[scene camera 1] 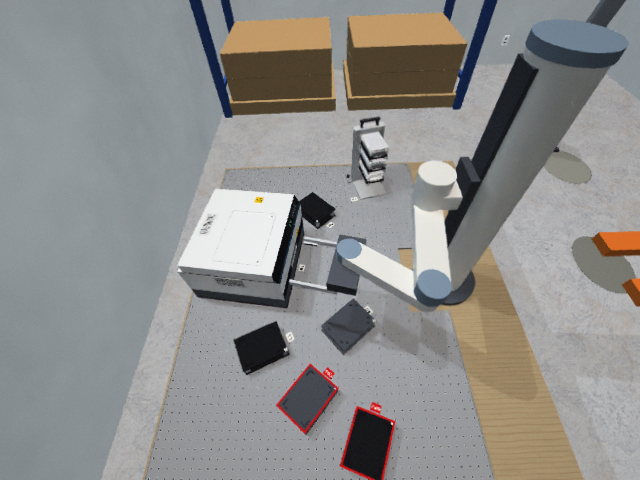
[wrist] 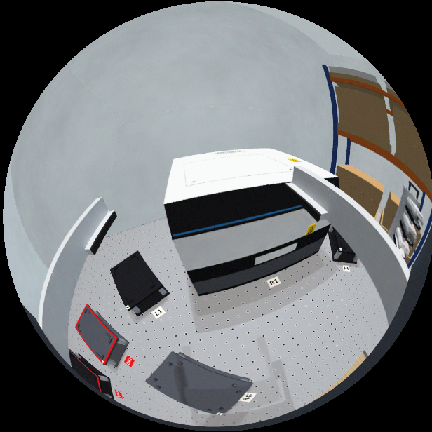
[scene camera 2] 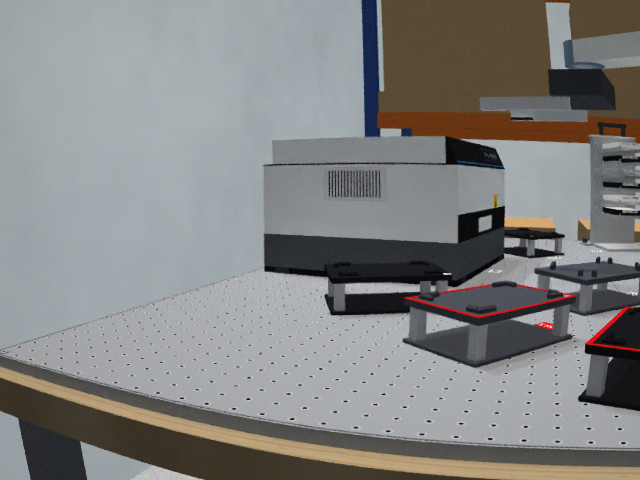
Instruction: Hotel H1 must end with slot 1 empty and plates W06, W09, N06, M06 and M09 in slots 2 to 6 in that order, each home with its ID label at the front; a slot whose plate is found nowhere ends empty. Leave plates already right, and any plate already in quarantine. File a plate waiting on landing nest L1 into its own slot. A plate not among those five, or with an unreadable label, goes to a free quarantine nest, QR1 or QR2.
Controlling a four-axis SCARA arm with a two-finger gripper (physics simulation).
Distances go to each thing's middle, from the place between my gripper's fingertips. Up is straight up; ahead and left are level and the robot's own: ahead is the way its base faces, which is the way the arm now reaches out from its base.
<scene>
Now: hand 230 mm short of the white instrument (scene camera 2: 423, 201), 190 mm above it and 180 mm to the left of it.
</scene>
